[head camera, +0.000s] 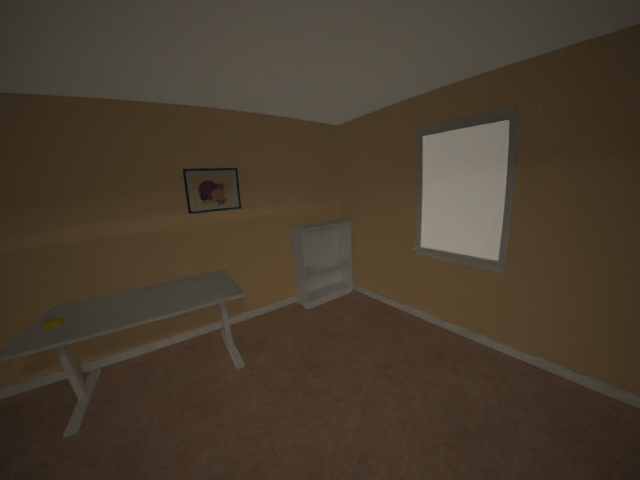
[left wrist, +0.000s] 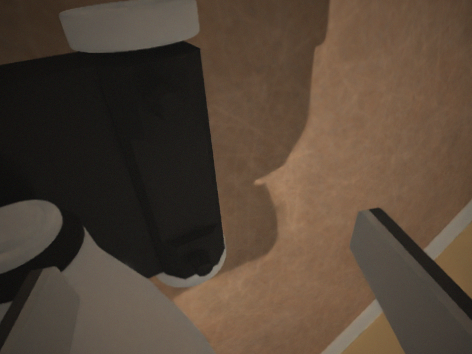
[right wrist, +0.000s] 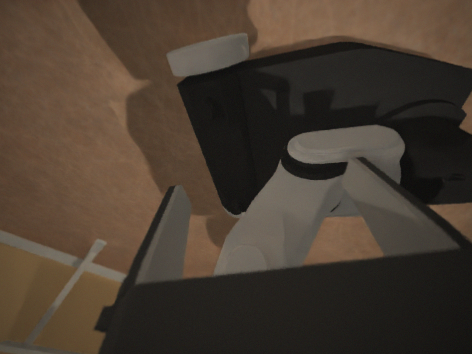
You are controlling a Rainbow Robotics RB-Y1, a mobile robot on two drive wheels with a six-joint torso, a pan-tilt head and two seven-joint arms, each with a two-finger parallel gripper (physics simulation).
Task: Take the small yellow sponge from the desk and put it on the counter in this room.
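Places are measured from the robot's base along level axes (x left, y back, z up), in metres.
Pixels of known places: left gripper, between the fingertips: (left wrist: 216, 255); right gripper, between the fingertips: (right wrist: 263, 183).
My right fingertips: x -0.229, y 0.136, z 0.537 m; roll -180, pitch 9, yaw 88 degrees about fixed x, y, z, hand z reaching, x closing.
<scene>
Behind a point stands the place of what it marks.
A small yellow sponge (head camera: 53, 323) @(x 1.941, y -0.834, z 0.756 m) lies on the left part of the desk (head camera: 144, 303) @(x 1.526, y -1.231, z 0.721 m), a long grey-white table on T-shaped legs at the left of the head camera view. A counter does not show in these views. My left gripper (left wrist: 216, 255) @(x 0.238, y 0.064, z 0.551 m) is open, with its fingers wide apart and no object between them, over the floor beside my base. My right gripper (right wrist: 263, 183) @(x -0.229, y 0.136, z 0.538 m) is open and empty, with its fingers wide apart over my base. Both grippers are far from the sponge, and neither shows in the head camera view.
A low white shelf unit (head camera: 300, 266) @(x 0.428, y -2.487, z 0.577 m) stands in the room's corner, right of the desk. A framed picture (head camera: 212, 190) @(x 1.239, y -2.070, z 1.580 m) hangs above the desk. A window (head camera: 462, 191) @(x -1.213, y -1.860, z 1.451 m) is in the right wall. Brown floor (head camera: 336, 403) @(x 0.020, y -1.045, z 0.001 m) stretches before the desk. My black base (left wrist: 165, 150) @(x 0.083, y 0.012, z 0.191 m) (right wrist: 220, 150) @(x -0.040, y -0.010, z 0.191 m) shows in both wrist views.
</scene>
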